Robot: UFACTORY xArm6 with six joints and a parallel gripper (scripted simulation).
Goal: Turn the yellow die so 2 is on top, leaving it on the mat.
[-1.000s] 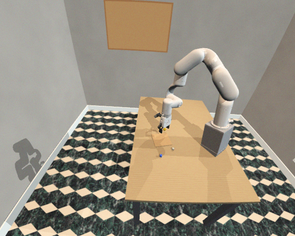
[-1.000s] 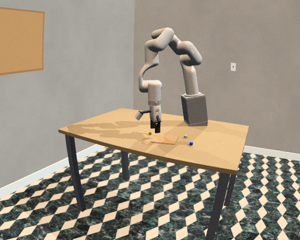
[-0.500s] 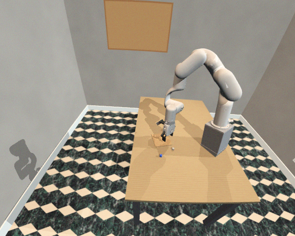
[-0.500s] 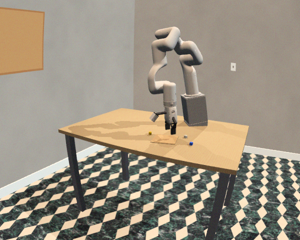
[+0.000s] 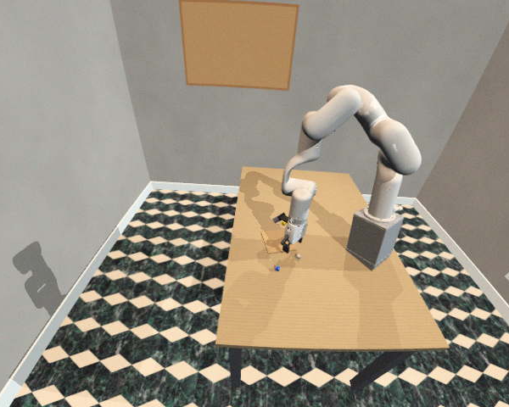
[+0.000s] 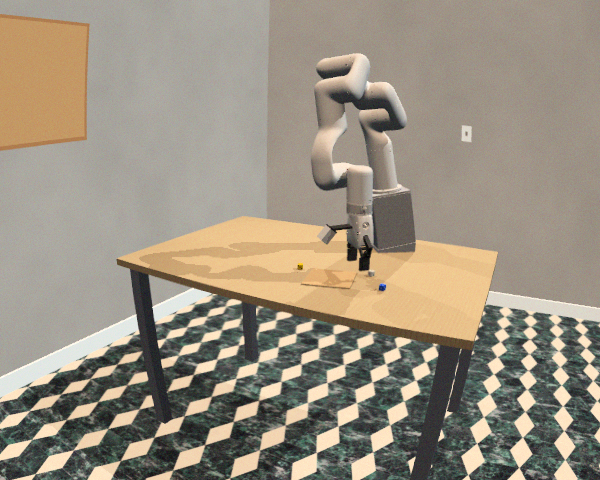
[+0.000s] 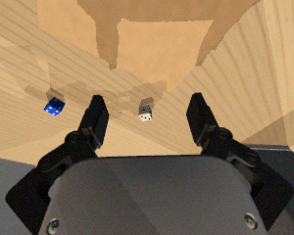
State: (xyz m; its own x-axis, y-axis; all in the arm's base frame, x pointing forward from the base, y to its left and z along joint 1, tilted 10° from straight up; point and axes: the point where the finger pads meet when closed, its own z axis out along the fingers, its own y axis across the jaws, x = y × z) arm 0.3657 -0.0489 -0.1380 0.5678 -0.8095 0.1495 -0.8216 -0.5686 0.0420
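Now: hand 40 mm to the right of the white die, 40 mm above it and 20 mm past it. The rest, counted from my hand: yellow die 190 mm to the right, 40 mm below, 20 mm behind; blue die 90 mm to the left, 90 mm ahead, 40 mm below; tan mat 70 mm to the right, 40 mm below, 40 mm ahead.
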